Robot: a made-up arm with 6 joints. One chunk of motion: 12 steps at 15 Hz.
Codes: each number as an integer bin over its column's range. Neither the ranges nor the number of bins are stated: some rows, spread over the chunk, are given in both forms.
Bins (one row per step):
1: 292 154 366 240 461 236
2: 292 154 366 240 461 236
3: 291 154 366 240 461 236
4: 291 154 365 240 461 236
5: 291 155 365 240 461 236
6: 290 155 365 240 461 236
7: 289 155 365 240 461 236
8: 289 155 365 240 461 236
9: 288 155 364 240 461 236
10: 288 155 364 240 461 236
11: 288 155 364 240 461 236
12: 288 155 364 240 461 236
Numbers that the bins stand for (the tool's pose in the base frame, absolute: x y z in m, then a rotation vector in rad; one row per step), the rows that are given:
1: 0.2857 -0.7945 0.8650 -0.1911 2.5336 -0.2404
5: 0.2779 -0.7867 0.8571 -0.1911 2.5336 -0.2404
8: 0.2622 -0.7867 0.8571 -0.1911 2.5336 -0.2404
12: 0.2544 -0.7867 0.8493 -0.1911 2.5336 -0.2404
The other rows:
2: 0.2857 -0.7945 0.8650 -0.1911 2.5336 -0.2404
3: 0.2779 -0.7945 0.8650 -0.1911 2.5336 -0.2404
4: 0.2779 -0.7945 0.8571 -0.1911 2.5336 -0.2404
6: 0.2701 -0.7867 0.8571 -0.1911 2.5336 -0.2404
7: 0.2622 -0.7867 0.8571 -0.1911 2.5336 -0.2404
9: 0.2544 -0.7867 0.8493 -0.1911 2.5336 -0.2404
10: 0.2544 -0.7867 0.8493 -0.1911 2.5336 -0.2404
11: 0.2544 -0.7867 0.8493 -0.1911 2.5336 -0.2404

